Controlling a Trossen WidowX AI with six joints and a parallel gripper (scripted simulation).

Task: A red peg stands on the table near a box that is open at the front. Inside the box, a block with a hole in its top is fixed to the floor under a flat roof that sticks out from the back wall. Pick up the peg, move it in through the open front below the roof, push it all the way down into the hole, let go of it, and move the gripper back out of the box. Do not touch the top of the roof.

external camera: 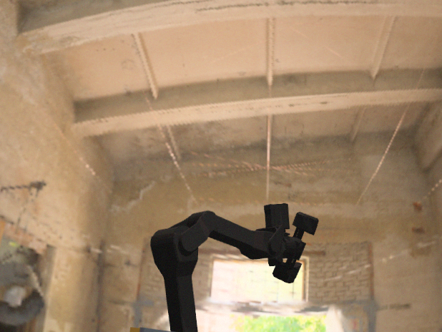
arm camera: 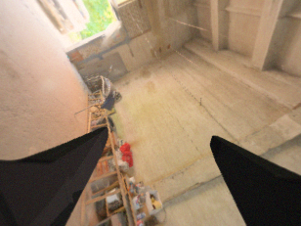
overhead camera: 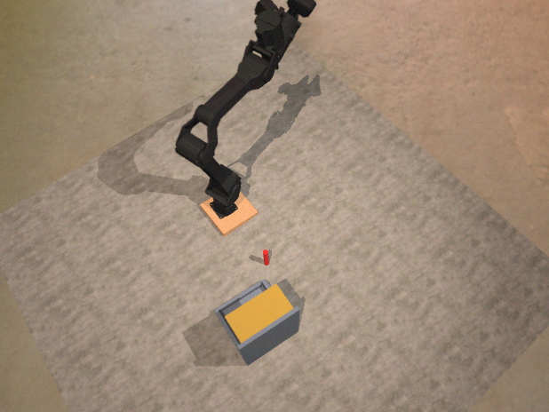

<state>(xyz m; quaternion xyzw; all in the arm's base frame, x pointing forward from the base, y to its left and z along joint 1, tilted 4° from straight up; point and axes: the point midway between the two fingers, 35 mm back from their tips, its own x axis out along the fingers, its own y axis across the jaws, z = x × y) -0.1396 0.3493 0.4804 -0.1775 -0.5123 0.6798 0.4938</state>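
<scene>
Now: the red peg 370 mm ahead of my gripper tip, 410 mm to the right of it and 440 mm below it. Round my gripper tip: orange roof 530 mm ahead, 540 mm to the right, 280 mm below.
</scene>
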